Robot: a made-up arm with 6 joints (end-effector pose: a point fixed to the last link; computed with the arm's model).
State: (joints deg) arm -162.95 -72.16 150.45 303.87 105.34 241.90
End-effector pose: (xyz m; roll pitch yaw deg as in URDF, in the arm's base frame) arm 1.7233 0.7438 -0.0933 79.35 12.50 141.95
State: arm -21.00 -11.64 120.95 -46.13 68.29 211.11
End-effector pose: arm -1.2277 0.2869 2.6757 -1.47 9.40 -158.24
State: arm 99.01 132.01 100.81 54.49 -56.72 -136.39
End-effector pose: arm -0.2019 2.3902 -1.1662 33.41 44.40 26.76
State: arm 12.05 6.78 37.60 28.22 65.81 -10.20
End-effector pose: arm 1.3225 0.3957 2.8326 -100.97 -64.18 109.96
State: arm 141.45 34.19 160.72 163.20 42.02 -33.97
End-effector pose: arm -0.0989 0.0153 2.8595 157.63 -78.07 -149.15
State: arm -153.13 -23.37 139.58 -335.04 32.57 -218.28
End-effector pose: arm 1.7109 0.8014 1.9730 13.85 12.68 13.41
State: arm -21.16 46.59 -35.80 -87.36 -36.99 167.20
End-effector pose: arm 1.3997 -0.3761 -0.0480 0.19 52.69 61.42
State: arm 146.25 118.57 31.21 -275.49 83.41 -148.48
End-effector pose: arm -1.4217 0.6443 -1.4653 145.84 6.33 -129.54
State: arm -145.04 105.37 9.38 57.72 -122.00 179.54
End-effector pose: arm -1.1978 -0.6126 -1.0110 -5.73 -35.05 96.10
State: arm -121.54 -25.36 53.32 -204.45 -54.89 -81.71
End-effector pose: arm 0.1433 0.3998 3.2050 75.08 -45.25 87.20
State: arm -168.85 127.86 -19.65 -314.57 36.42 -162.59
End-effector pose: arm -0.0499 -0.1206 -1.3110 -92.73 51.60 -31.76
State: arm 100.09 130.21 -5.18 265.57 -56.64 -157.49
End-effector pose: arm -0.2551 0.2121 -1.4652 29.40 25.60 -147.34
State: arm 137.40 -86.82 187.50 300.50 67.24 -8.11
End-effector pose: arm 0.7681 -0.4289 -0.8008 12.08 20.52 79.37
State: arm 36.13 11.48 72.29 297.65 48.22 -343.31
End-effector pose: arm 0.8970 0.4447 3.2082 122.49 -48.63 -51.89
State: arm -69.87 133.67 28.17 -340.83 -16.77 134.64
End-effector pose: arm 0.2388 -0.7222 -1.9282 35.78 58.19 120.49
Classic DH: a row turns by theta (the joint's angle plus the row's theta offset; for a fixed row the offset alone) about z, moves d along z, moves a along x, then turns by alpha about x. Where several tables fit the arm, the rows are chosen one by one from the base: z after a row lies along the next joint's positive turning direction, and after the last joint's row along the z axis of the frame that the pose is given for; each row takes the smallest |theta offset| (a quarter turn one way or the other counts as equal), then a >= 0, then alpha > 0; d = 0 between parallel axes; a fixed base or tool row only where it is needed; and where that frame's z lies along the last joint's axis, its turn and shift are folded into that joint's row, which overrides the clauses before.
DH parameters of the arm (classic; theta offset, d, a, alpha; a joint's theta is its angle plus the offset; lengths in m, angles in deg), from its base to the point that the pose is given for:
joint 1: 0 0.505 0.166 -90
joint 2: -90 0 1.351 180
joint 3: 0 0 0.102 -90
joint 4: 0 -1.302 0 90
joint 5: 0 0 0 -90
joint 6: 90 -0.257 0 90
tool (fixed): -90 0 0 0

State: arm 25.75 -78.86 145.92 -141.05 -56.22 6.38
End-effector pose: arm -1.8564 -0.7463 -0.4421 -128.35 58.26 109.13
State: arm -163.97 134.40 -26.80 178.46 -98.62 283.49
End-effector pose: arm -0.0499 -0.0072 -1.1844 -106.65 62.54 -167.27
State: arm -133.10 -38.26 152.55 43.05 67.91 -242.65
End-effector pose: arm 1.4802 1.3439 1.0324 -19.19 47.36 -22.13
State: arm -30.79 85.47 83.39 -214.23 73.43 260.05
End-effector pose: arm 2.5480 -1.3570 0.4602 -9.71 53.35 33.79
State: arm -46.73 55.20 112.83 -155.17 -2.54 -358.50
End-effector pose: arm 1.3847 -1.4639 2.6527 151.85 -59.92 -44.60
